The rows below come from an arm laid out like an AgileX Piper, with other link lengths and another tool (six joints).
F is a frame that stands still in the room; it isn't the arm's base.
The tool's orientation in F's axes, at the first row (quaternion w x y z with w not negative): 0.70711, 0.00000, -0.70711, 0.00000
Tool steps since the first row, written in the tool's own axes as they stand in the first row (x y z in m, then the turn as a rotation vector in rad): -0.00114, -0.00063, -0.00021, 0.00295, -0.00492, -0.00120; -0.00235, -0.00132, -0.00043, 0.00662, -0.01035, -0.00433; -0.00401, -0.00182, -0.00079, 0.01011, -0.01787, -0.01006; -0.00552, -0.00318, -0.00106, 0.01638, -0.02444, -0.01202; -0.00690, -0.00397, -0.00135, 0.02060, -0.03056, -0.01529; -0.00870, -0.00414, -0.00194, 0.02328, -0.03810, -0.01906; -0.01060, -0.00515, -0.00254, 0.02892, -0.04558, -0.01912; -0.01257, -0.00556, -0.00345, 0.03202, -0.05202, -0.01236; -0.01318, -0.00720, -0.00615, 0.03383, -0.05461, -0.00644; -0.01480, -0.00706, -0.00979, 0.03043, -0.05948, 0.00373; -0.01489, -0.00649, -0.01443, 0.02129, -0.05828, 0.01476; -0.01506, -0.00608, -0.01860, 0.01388, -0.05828, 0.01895
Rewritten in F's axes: 0.00021, -0.00063, -0.00114, 0.00120, -0.00492, 0.00295; 0.00043, -0.00132, -0.00235, 0.00433, -0.01035, 0.00662; 0.00079, -0.00182, -0.00401, 0.01006, -0.01787, 0.01011; 0.00106, -0.00318, -0.00552, 0.01202, -0.02444, 0.01638; 0.00135, -0.00397, -0.00690, 0.01529, -0.03056, 0.02060; 0.00194, -0.00414, -0.00870, 0.01906, -0.03810, 0.02328; 0.00254, -0.00515, -0.01060, 0.01912, -0.04558, 0.02892; 0.00345, -0.00556, -0.01257, 0.01236, -0.05202, 0.03202; 0.00615, -0.00720, -0.01318, 0.00644, -0.05461, 0.03383; 0.00979, -0.00706, -0.01480, -0.00373, -0.05948, 0.03043; 0.01443, -0.00649, -0.01489, -0.01476, -0.05828, 0.02129; 0.01860, -0.00608, -0.01506, -0.01895, -0.05828, 0.01388
